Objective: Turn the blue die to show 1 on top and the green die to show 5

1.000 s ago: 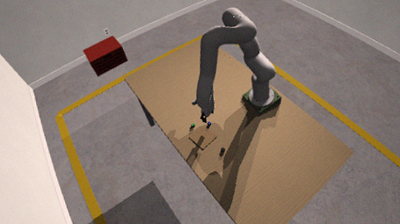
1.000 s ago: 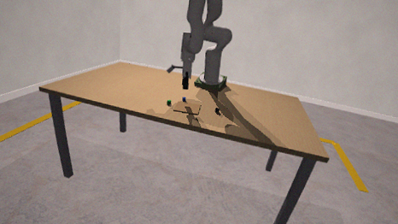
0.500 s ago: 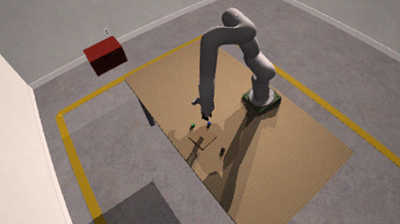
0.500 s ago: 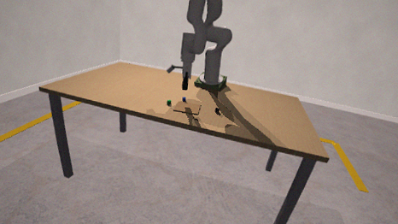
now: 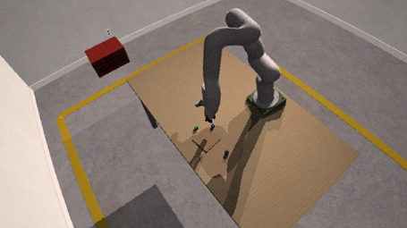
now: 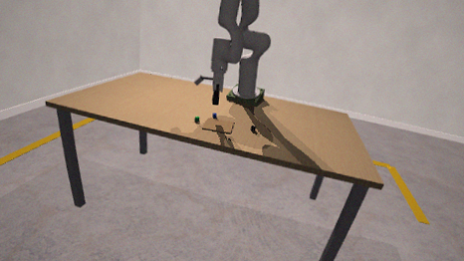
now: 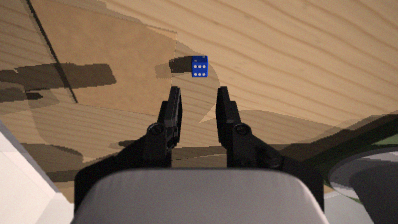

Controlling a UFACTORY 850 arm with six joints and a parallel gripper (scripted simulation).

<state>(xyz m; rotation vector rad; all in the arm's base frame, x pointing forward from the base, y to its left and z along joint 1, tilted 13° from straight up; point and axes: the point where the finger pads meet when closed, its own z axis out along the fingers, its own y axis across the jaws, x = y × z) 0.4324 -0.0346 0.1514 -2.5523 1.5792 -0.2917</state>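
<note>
The blue die lies 9 cm below my hand. Round my hand: mat: 10 cm below, 9 cm ahead, 7 cm to the left; then black die: 23 cm to the left, 9 cm below, 3 cm ahead; then green die: 10 cm ahead, 9 cm below, 5 cm to the right.
</note>
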